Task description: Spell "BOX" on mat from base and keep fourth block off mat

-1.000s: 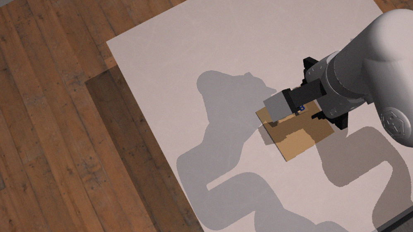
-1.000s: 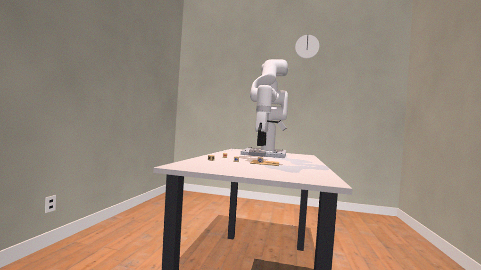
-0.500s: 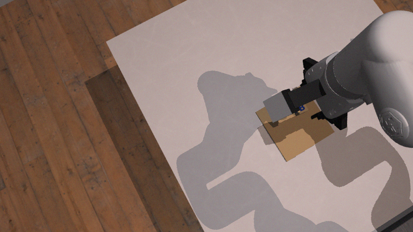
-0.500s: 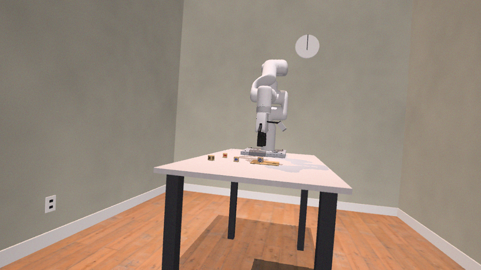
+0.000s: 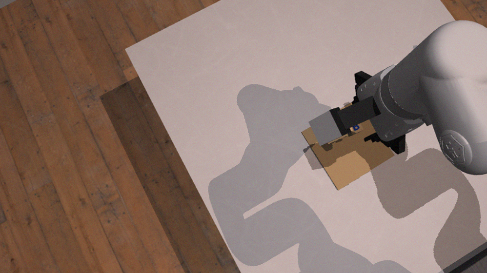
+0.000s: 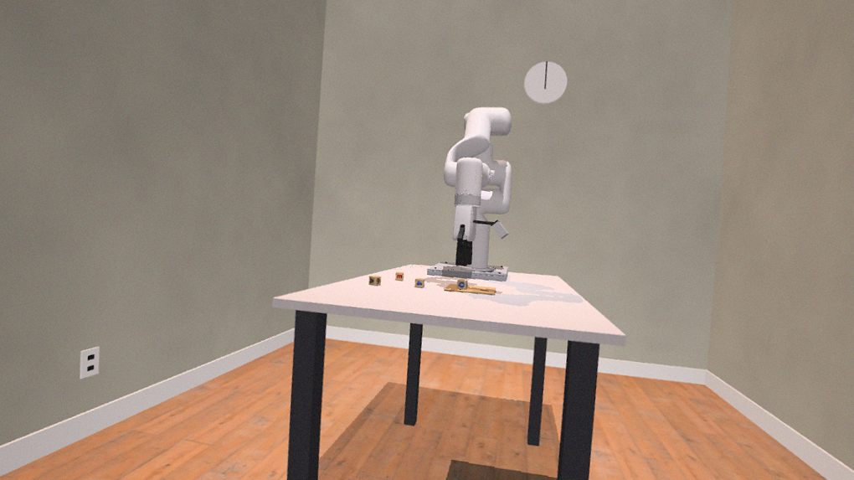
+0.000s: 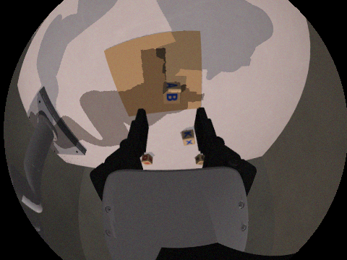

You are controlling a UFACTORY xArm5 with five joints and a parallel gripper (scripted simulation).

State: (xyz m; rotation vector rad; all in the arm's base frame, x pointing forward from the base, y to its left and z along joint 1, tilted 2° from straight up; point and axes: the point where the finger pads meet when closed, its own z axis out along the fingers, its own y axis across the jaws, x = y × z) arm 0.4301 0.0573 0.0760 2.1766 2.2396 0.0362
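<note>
My gripper is now 2 cm past the tan mat, 2 cm to the right of it and 9 cm above it.
</note>
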